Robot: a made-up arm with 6 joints. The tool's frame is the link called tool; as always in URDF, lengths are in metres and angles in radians. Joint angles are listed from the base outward.
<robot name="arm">
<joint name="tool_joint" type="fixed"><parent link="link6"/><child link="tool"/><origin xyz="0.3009 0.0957 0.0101" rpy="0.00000 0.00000 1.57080"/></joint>
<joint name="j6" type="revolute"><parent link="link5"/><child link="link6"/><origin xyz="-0.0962 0.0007 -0.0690" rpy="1.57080 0.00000 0.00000"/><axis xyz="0 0 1"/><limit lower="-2.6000" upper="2.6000"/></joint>
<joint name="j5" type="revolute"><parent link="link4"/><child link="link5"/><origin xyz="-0.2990 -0.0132 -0.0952" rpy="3.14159 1.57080 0.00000"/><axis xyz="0 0 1"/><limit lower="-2.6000" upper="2.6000"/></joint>
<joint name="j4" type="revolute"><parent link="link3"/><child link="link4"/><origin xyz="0.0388 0.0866 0.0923" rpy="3.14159 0.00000 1.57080"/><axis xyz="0 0 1"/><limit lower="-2.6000" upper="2.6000"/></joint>
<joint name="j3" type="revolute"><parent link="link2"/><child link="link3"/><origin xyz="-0.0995 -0.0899 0.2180" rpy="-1.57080 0.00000 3.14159"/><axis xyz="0 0 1"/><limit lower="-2.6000" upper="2.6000"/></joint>
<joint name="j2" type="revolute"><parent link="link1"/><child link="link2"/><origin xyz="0.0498 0.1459 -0.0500" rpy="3.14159 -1.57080 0.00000"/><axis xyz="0 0 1"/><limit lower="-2.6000" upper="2.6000"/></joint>
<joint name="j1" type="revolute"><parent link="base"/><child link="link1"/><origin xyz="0.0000 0.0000 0.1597" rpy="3.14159 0.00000 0.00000"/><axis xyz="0 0 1"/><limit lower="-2.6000" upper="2.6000"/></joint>
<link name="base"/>
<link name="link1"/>
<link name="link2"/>
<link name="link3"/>
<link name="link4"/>
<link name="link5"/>
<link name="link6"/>
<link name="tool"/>
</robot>
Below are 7 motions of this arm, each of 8 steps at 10 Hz.
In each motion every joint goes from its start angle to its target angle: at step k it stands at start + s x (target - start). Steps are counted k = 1, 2, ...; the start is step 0. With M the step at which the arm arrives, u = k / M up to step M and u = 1 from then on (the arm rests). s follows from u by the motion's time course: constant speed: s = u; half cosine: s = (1 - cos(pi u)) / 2; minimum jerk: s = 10 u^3 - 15 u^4 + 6 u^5.
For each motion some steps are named. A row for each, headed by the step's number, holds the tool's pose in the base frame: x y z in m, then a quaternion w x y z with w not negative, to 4 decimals.
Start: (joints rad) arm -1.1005 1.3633 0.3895 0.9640 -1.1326 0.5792
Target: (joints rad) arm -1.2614 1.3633 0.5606 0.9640 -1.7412 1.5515
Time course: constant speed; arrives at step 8
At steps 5, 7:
5: 0.2024 0.5879 -0.0956 0.1434 -0.0729 0.0301 0.9865
7: 0.1256 0.5911 -0.1245 0.0205 -0.1452 0.0257 0.9889

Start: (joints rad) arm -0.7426 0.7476 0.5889 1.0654 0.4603 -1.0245
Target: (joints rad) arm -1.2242 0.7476 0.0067 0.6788 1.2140 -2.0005
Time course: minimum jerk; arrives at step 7
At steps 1, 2, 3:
1: 0.4253 -0.2223 -0.0523 0.7907 0.1620 0.5843 -0.0845
2: 0.4174 -0.2106 -0.0168 0.7578 0.1178 0.6317 -0.1128
3: 0.4216 -0.1828 0.0576 0.6905 0.0175 0.7048 -0.1617

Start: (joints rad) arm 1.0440 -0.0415 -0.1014 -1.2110 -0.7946 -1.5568
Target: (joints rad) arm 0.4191 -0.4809 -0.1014 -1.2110 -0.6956 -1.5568
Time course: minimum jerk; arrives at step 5
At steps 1, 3, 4, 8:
1: -0.2649 -0.3542 0.3106 0.0417 -0.2059 -0.5700 -0.7943
3: -0.0890 -0.3982 0.3796 0.2508 -0.1519 -0.6569 -0.6946
4: -0.0146 -0.3888 0.4048 0.3264 -0.1224 -0.6887 -0.6358
8: 0.0015 -0.3845 0.4101 0.3421 -0.1153 -0.6953 -0.6214

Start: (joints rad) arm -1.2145 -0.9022 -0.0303 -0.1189 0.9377 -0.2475
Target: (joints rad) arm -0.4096 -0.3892 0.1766 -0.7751 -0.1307 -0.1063
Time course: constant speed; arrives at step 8
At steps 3, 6, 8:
3: 0.6150 0.1180 0.6170 0.8710 0.0155 -0.1858 0.4545
6: 0.5806 -0.1170 0.7069 0.8642 -0.0392 -0.3818 0.3253
8: 0.4805 -0.2870 0.7418 0.8403 -0.1050 -0.4975 0.1881

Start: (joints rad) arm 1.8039 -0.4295 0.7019 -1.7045 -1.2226 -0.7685
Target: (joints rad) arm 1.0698 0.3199 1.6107 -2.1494 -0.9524 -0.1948
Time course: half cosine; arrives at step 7
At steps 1, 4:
1: -0.4479 0.0925 0.3359 0.2854 0.6311 0.6394 0.3338
4: -0.4994 -0.1363 0.0299 0.4253 0.3661 0.7733 0.2952

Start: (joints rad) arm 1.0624 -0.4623 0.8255 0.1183 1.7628 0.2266
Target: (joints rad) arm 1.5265 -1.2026 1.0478 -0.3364 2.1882 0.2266
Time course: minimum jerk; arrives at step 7
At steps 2, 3, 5, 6, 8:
2: 0.0375 -0.6308 0.5195 0.8293 0.3309 -0.4503 0.0032
3: 0.0593 -0.5700 0.5617 0.8606 0.2953 -0.4133 0.0359
5: 0.1494 -0.4456 0.5525 0.9145 0.2805 -0.2785 0.0865
6: 0.1735 -0.4196 0.5294 0.9221 0.2913 -0.2373 0.0928
8: 0.1779 -0.4149 0.5241 0.9232 0.2940 -0.2292 0.0936

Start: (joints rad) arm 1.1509 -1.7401 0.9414 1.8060 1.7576 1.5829
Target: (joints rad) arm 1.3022 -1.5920 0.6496 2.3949 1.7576 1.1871
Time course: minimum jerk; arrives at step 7
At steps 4, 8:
4: -0.4323 -0.5245 0.5519 0.7839 -0.0703 -0.0641 -0.6135
8: -0.5498 -0.2924 0.5196 0.5957 -0.0583 -0.0758 -0.7975

